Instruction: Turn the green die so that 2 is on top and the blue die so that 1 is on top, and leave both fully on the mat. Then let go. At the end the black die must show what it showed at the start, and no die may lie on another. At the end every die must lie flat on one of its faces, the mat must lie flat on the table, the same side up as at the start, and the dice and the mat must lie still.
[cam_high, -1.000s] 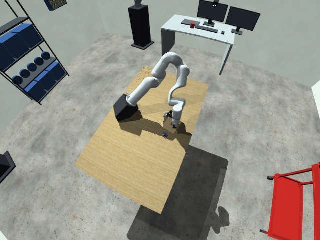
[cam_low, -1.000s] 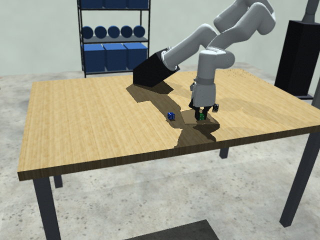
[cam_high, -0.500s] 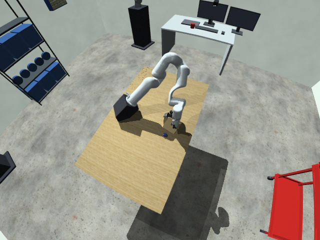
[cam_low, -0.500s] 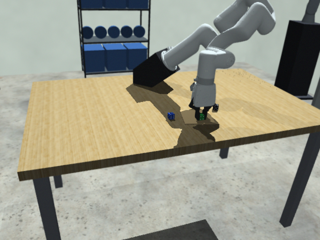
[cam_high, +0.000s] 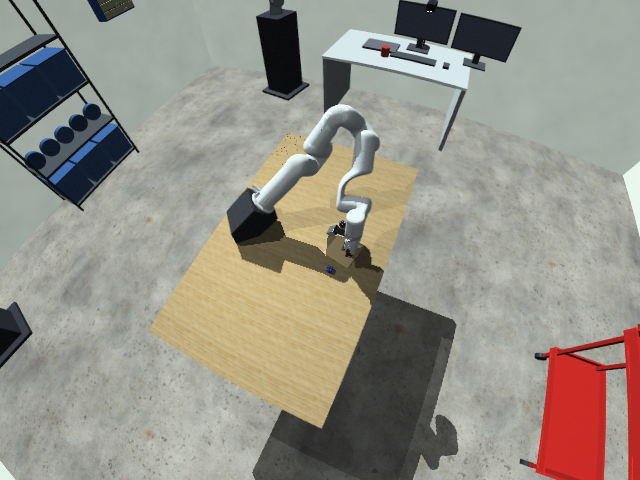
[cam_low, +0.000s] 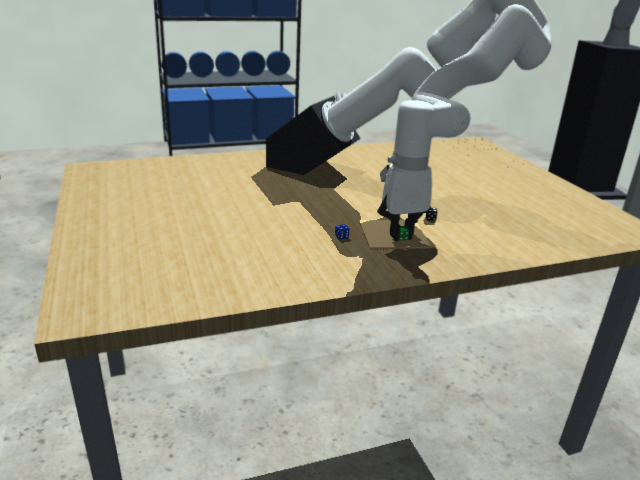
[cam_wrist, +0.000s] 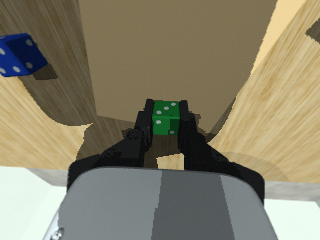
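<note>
Right now the green die is 1 cm below my hand. The rest, counted from my hand: black die: 12 cm behind, 11 cm to the left, 2 cm below; then tan mat: 4 cm behind, 1 cm to the right, 3 cm below; then blue die: 3 cm behind, 13 cm to the right, 2 cm below.
</note>
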